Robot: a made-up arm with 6 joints.
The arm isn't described. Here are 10 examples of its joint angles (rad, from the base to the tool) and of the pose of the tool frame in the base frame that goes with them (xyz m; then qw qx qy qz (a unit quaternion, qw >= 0)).
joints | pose
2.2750 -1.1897 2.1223 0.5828 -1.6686 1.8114 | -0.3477 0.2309 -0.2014 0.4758 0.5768 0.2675 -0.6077
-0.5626 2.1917 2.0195 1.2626 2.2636 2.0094 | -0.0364 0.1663 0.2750 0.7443 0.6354 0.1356 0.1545
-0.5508 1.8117 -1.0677 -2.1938 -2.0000 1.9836 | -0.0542 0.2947 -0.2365 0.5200 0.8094 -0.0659 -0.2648
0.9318 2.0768 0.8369 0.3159 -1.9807 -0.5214 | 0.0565 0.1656 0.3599 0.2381 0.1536 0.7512 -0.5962
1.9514 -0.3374 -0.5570 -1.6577 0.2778 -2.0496 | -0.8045 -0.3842 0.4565 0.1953 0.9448 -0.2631 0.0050
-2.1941 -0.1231 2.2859 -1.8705 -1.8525 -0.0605 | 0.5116 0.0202 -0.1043 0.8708 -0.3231 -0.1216 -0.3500
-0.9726 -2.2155 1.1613 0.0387 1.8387 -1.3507 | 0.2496 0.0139 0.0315 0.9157 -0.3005 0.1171 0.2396
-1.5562 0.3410 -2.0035 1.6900 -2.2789 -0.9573 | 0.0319 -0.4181 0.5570 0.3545 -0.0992 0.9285 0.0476
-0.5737 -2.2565 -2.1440 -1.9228 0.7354 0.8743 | 0.0527 0.5594 0.8698 0.4757 -0.3054 0.2653 -0.7811
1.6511 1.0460 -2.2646 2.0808 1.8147 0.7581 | 0.2602 -0.2506 -0.0843 0.2576 -0.5391 -0.0325 0.8012
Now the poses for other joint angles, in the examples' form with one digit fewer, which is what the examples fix.
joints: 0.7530 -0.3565 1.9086 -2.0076 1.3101 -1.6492
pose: -0.305 -0.035 0.121 0.896 -0.380 -0.229 -0.029
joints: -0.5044 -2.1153 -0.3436 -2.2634 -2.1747 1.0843
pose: 0.604 0.156 0.676 0.725 -0.236 0.608 0.222
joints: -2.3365 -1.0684 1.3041 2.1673 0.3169 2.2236
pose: 0.144 -0.384 -0.228 0.819 -0.315 0.312 0.365
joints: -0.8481 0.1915 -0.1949 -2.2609 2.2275 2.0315
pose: 0.640 -0.367 -0.126 0.709 0.431 -0.304 -0.469
